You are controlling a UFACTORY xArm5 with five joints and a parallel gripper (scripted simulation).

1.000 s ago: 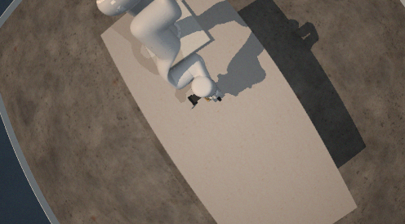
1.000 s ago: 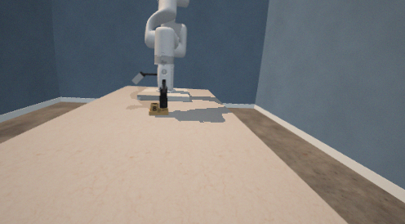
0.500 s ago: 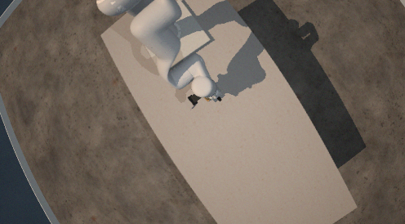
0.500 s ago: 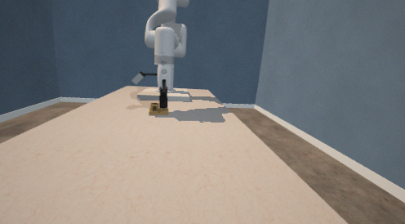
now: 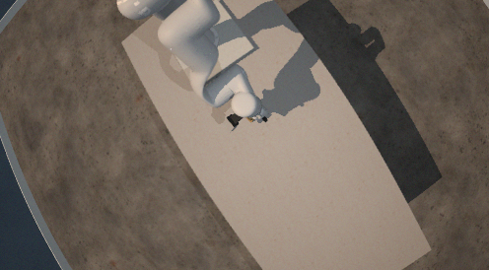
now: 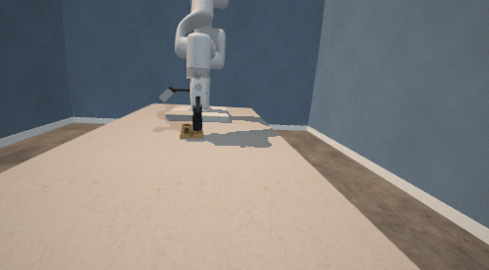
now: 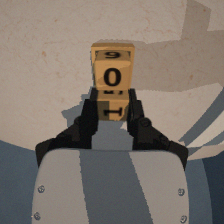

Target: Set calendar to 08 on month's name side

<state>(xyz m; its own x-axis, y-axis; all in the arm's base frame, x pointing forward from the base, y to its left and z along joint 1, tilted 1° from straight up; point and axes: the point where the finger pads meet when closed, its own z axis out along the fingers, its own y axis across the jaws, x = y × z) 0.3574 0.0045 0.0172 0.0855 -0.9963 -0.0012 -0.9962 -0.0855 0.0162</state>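
Right now my hand is 4 cm above the wooden calendar tray and 2 cm to the left of it.
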